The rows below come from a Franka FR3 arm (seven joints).
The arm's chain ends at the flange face. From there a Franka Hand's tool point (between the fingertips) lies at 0.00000 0.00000 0.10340 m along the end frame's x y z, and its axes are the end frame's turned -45 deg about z.
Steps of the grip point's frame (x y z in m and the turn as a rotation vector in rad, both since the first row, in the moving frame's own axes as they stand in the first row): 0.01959 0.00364 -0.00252 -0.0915 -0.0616 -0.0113; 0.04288 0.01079 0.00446 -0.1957 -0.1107 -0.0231; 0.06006 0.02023 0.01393 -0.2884 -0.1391 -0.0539
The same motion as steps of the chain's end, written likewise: 0.01418 -0.02244 -0.00189 -0.1083 0.0211 -0.0113; 0.03153 -0.04483 0.00706 -0.2167 0.0601 -0.0231; 0.04521 -0.05858 0.01918 -0.3023 0.1056 -0.0539
